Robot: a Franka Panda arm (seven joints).
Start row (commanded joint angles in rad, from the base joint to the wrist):
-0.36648 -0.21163 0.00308 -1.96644 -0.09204 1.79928 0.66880
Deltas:
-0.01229 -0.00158 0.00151 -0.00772 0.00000 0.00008 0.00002
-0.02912 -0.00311 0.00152 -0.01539 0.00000 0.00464 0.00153
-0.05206 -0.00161 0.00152 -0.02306 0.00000 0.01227 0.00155
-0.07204 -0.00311 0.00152 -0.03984 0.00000 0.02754 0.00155
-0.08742 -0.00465 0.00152 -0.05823 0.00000 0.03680 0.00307
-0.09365 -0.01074 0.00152 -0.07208 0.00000 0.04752 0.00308
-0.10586 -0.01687 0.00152 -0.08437 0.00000 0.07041 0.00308
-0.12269 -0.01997 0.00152 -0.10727 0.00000 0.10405 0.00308
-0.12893 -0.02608 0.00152 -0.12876 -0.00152 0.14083 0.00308
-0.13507 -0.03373 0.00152 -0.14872 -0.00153 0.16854 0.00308
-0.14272 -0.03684 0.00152 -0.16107 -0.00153 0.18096 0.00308
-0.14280 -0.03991 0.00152 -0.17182 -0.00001 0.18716 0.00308
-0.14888 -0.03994 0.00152 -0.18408 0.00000 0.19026 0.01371
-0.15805 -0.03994 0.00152 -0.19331 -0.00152 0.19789 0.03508
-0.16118 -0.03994 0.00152 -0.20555 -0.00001 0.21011 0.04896
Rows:
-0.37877 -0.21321 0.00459 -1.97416 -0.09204 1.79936 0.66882
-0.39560 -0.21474 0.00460 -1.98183 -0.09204 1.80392 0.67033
-0.41854 -0.21324 0.00460 -1.98950 -0.09204 1.81155 0.67035
-0.43852 -0.21474 0.00460 -2.00628 -0.09204 1.82682 0.67035
-0.45390 -0.21628 0.00460 -2.02467 -0.09204 1.83608 0.67187
-0.46013 -0.22237 0.00460 -2.03852 -0.09204 1.84680 0.67188
-0.47234 -0.22850 0.00460 -2.05081 -0.09204 1.86969 0.67188
-0.48917 -0.23160 0.00460 -2.07371 -0.09204 1.90333 0.67188
-0.49541 -0.23771 0.00460 -2.09520 -0.09356 1.94011 0.67188
-0.50155 -0.24536 0.00460 -2.11516 -0.09357 1.96782 0.67188
-0.50920 -0.24847 0.00460 -2.12751 -0.09357 1.98024 0.67188
-0.50928 -0.25154 0.00460 -2.13826 -0.09205 1.98644 0.67188
-0.51536 -0.25157 0.00460 -2.15052 -0.09204 1.98954 0.68251
-0.52453 -0.25157 0.00460 -2.15975 -0.09356 1.99717 0.70388
-0.52766 -0.25157 0.00460 -2.17199 -0.09205 2.00939 0.71776

